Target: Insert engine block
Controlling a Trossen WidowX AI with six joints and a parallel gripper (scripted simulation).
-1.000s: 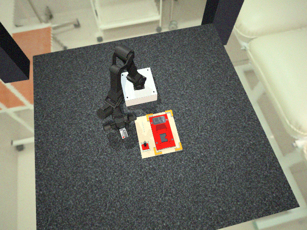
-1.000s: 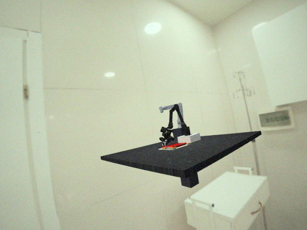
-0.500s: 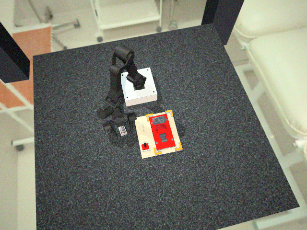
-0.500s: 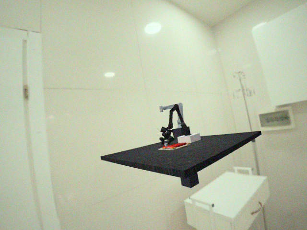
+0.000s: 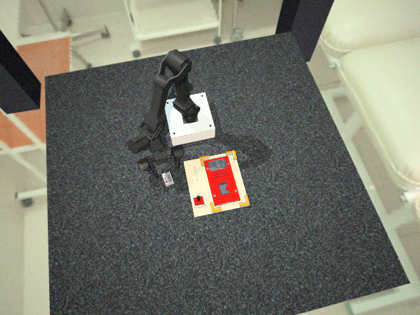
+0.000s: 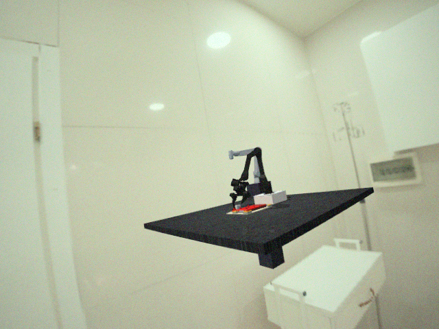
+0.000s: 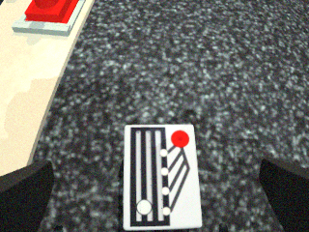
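Now: gripper tip 30 mm above the engine block.
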